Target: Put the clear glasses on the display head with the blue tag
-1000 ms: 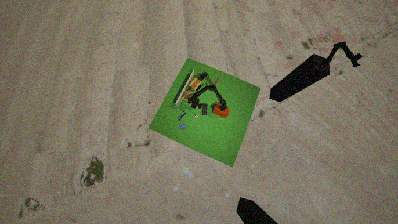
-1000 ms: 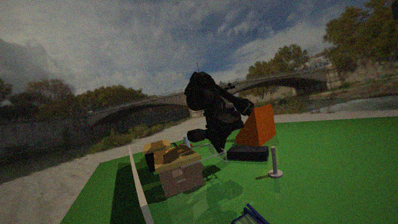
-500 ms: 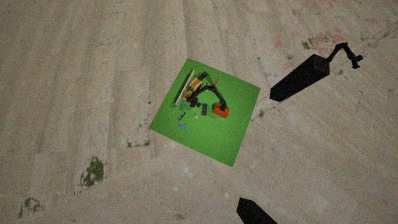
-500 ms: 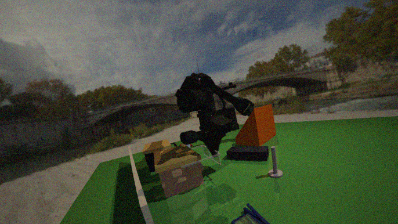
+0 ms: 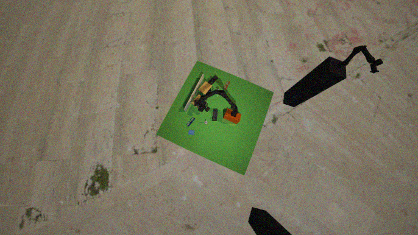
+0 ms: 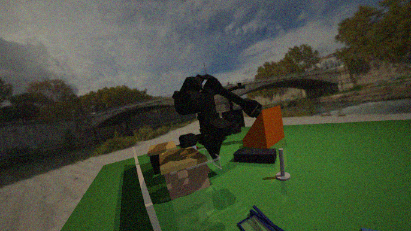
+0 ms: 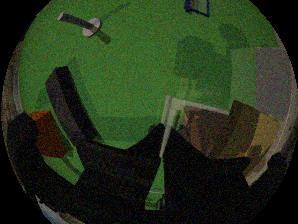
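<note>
The display head lies 60 mm ahead of my gripper tip, 60 mm to the right of it and 10 mm below it. Round my gripper tip: small blue square: 50 mm ahead, 360 mm to the left, 70 mm below; then grey peg: 90 mm behind, 170 mm to the left, 40 mm below; then pale strip: 190 mm ahead, 190 mm to the right, 10 mm below.
</note>
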